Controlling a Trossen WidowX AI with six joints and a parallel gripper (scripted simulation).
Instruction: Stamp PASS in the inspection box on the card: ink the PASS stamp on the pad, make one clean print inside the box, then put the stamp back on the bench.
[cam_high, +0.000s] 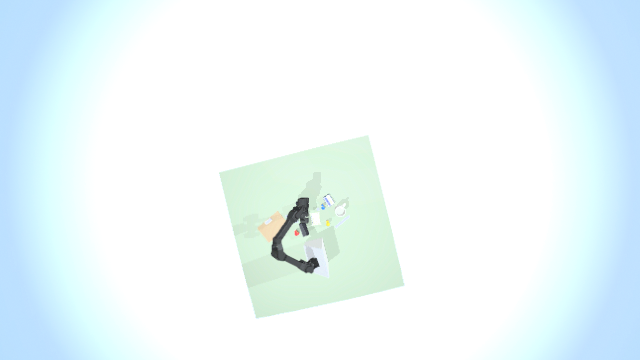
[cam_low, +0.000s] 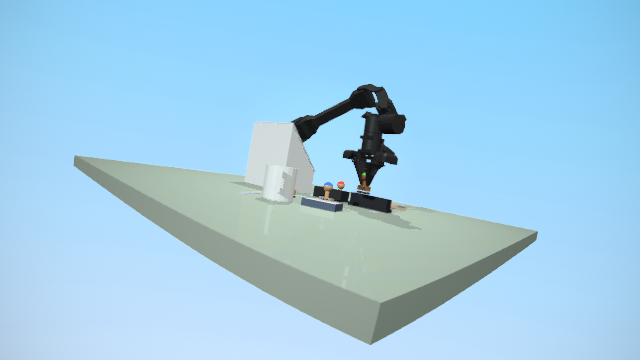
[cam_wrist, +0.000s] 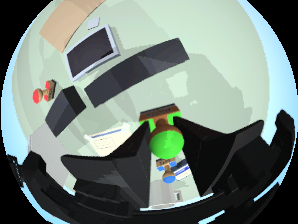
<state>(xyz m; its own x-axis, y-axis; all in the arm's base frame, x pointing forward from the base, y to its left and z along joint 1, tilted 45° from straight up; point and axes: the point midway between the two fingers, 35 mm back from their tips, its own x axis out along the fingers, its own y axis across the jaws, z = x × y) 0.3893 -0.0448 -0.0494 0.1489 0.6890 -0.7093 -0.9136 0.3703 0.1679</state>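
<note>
Now: gripper tip 6 cm to the right of the long black block and 5 cm above it. From my gripper tip the other things lie so: flat navy tray: 19 cm to the right, 5 cm below, 2 cm behind; yellow-knobbed stamp: 18 cm behind, 11 cm to the right, 5 cm below; blue-knobbed stamp: 13 cm to the right, 5 cm below, 5 cm behind.
</note>
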